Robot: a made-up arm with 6 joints.
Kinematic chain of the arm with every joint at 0, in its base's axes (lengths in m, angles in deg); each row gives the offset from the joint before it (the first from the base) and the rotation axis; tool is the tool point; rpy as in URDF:
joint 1: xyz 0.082 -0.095 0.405 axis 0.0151 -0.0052 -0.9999
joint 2: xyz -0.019 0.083 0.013 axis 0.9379 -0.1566 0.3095
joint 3: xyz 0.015 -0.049 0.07 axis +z
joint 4: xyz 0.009 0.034 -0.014 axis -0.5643 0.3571 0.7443
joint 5: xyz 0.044 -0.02 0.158 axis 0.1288 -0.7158 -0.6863
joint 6: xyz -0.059 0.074 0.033 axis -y
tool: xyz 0.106 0.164 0.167 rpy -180 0 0
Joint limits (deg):
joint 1: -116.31..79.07
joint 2: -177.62..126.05
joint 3: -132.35..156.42
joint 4: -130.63..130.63
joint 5: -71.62..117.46
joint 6: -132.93..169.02
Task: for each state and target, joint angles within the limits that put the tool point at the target. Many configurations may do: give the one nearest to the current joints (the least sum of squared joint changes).
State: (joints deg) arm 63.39 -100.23 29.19 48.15 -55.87 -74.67
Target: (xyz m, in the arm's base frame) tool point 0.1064 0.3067 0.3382
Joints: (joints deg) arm 41.72 -94.53 52.93 55.00 -55.09 -38.13
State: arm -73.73 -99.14 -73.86 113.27 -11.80 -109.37
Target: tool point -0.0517 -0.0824 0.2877
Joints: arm -38.21 -111.25 -54.33 115.43 -4.99 -125.53
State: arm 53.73 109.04 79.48 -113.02 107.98 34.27
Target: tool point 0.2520 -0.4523 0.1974
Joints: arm 40.76 114.02 107.63 -121.69 113.91 38.50
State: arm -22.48 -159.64 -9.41 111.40 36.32 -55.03
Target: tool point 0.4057 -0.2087 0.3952
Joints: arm -39.53 -160.73 -38.59 85.74 50.93 -52.45
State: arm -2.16 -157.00 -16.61 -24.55 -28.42 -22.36
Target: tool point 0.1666 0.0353 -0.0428
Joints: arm -14.55 -152.80 33.37 7.48 -27.81 22.38
